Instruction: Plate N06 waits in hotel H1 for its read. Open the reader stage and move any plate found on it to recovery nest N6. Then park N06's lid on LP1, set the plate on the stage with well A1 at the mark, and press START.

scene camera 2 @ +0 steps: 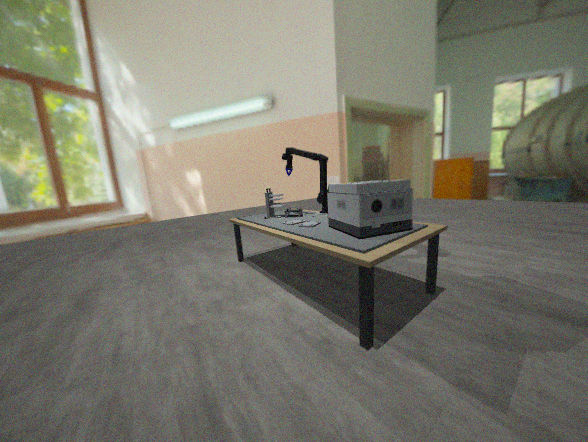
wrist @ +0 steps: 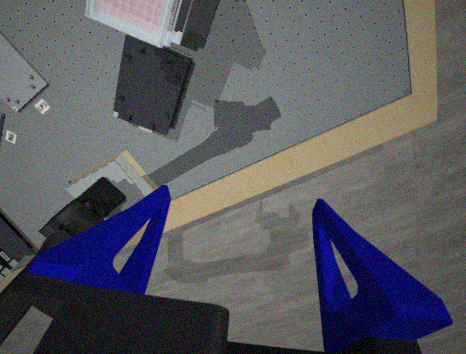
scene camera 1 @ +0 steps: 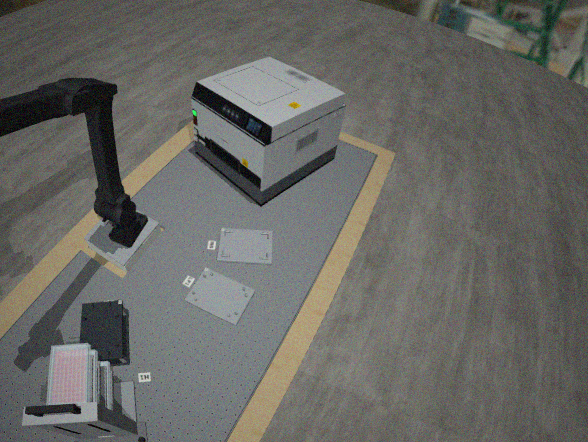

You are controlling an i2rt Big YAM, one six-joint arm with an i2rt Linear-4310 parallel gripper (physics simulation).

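Frame: origin at the arm's base, x back, y left, z down, level; centimetres.
Where they show: gripper, between the fingertips: (scene camera 2: pixel 288 175) (wrist: pixel 240 198); arm's base, origin of its link: (scene camera 2: pixel 327 212) (wrist: pixel 101 197) (scene camera 1: pixel 129 229).
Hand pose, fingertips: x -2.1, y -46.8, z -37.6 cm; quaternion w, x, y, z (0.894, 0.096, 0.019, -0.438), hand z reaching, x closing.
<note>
Things, the pixels of their top centre, and the offset from my fingertips.
- white reader, centre of its top: (scene camera 1: pixel 269 85) (scene camera 2: pixel 365 182) dz +10.3, dx -24.8, dy +100.3 cm
- top plate, centre of its top: (scene camera 1: pixel 67 374) dz +18.2, dx -18.3, dy -0.9 cm
- LP1, centre of its top: (scene camera 1: pixel 219 293) (scene camera 2: pixel 293 220) dz +39.5, dx -33.6, dy +38.2 cm
- nest with corner brackets, centre of its top: (scene camera 1: pixel 245 243) (scene camera 2: pixel 309 222) dz +39.7, dx -34.3, dy +56.8 cm
- dark box, centre of its top: (wrist: pixel 145 92) (scene camera 1: pixel 98 327) (scene camera 2: pixel 293 208) dz +33.9, dx -9.6, dy +13.8 cm
The white reader (scene camera 1: pixel 300 125) (scene camera 2: pixel 370 205) has a green light at its front corner; its front looks closed and no stage shows. Hotel H1 (scene camera 1: pixel 117 420) (scene camera 2: pixel 268 206) holds several stacked plates; the top plate (scene camera 1: pixel 70 375) (wrist: pixel 132 15) shows pink wells. I cannot tell which one is N06, or make out its lid. LP1 (scene camera 1: pixel 220 296) (wrist: pixel 17 72) is a bare grey plate with small pegs. The nest with corner brackets (scene camera 1: pixel 245 246), seemingly N6, is bare. My gripper (scene camera 2: pixel 288 171) (wrist: pixel 240 198) is open and empty, high above the table's edge; scene camera 1 does not show it.
A dark box (scene camera 1: pixel 102 330) (wrist: pixel 152 85) stands between the hotel and the arm's base (scene camera 1: pixel 142 240) (wrist: pixel 127 172). The wooden table edge (scene camera 1: pixel 320 300) (scene camera 2: pixel 340 254) (wrist: pixel 300 150) borders the grey perforated mat. The arm reaches up from its base, beside the reader's front side.
</note>
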